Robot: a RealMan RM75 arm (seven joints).
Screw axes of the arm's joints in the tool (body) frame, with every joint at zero. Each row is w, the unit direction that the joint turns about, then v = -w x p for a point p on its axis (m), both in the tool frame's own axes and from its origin. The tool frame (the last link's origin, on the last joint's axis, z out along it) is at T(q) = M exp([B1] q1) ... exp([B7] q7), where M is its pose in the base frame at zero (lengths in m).
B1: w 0 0 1 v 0 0 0
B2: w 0 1 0 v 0.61 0 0
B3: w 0 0 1 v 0 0 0
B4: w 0 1 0 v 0.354 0 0
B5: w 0 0 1 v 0 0 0
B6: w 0 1 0 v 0.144 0 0
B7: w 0 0 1 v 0 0 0
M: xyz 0 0 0.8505 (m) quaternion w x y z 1 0 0 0
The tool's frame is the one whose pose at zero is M.
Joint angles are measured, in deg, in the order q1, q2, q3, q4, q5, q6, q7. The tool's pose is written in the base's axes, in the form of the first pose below.
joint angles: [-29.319 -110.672 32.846 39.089 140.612 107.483 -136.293]
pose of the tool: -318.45 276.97 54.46; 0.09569 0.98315 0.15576; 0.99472 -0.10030 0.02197; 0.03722 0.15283 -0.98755
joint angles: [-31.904 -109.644 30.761 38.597 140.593 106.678 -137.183]
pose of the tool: -310.14 294.92 63.33; 0.10659 0.98197 0.15611; 0.99114 -0.11744 0.06199; 0.07920 0.14812 -0.98579
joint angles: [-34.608 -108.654 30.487 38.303 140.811 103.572 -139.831]
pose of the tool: -303.33 316.76 70.02; 0.09846 0.98824 0.11696; 0.98788 -0.11124 0.10829; 0.12003 0.10488 -0.98722
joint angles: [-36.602 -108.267 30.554 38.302 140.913 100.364 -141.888]
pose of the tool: -297.56 334.42 73.25; 0.09383 0.99210 0.08324; 0.98248 -0.10579 0.15345; 0.16104 0.06738 -0.98464
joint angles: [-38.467 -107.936 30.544 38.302 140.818 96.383 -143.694]
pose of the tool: -292.20 353.14 77.09; 0.09164 0.99456 0.04959; 0.97165 -0.10021 0.21413; 0.21794 0.02856 -0.97554
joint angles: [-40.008 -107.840 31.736 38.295 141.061 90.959 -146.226]
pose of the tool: -289.75 371.66 78.58; 0.08125 0.99667 -0.00670; 0.95782 -0.07622 0.27709; 0.27566 -0.02893 -0.96082
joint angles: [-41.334 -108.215 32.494 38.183 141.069 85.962 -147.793]
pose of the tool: -286.05 387.51 77.40; 0.08140 0.99579 -0.04224; 0.93978 -0.06257 0.33602; 0.33196 -0.06704 -0.94091
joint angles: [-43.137 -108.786 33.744 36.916 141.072 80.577 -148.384]
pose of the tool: -279.75 403.38 70.49; 0.09913 0.99257 -0.07055; 0.92259 -0.06511 0.38024; 0.37282 -0.10278 -0.92219
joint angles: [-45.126 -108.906 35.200 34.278 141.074 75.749 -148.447]
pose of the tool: -273.98 416.39 61.71; 0.11835 0.98854 -0.09373; 0.91215 -0.07093 0.40368; 0.39241 -0.13327 -0.91009
